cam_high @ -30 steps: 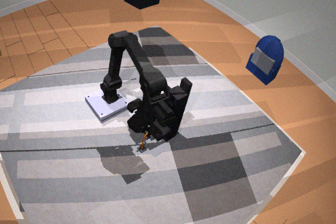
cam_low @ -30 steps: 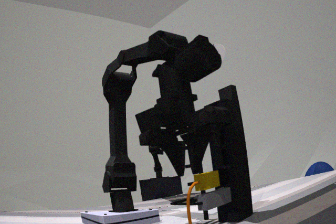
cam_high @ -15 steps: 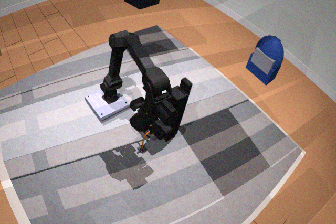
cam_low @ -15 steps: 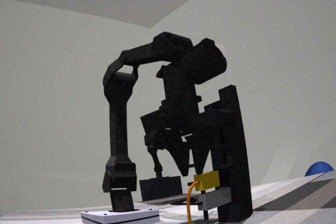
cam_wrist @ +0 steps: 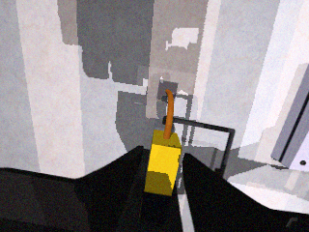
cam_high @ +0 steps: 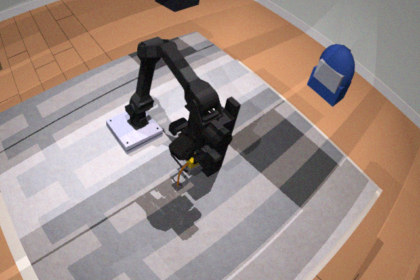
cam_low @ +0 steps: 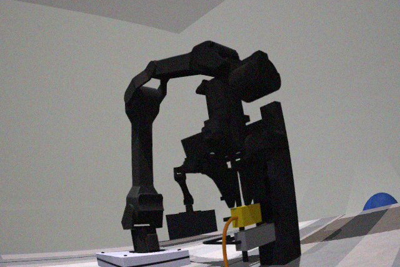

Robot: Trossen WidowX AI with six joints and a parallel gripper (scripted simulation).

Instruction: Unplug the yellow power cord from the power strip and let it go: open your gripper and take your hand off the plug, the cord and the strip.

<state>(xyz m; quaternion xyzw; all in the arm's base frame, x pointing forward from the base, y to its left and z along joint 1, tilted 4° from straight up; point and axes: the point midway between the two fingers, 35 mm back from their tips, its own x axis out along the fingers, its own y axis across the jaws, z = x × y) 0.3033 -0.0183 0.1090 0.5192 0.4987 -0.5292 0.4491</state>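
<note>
Right now my gripper tip is 40 mm to the right of the yellow plug and 10 mm above it. The rest, counted from my gripper tip: black peg rack (80 mm behind, 100 mm to the left, 10 mm above).
</note>
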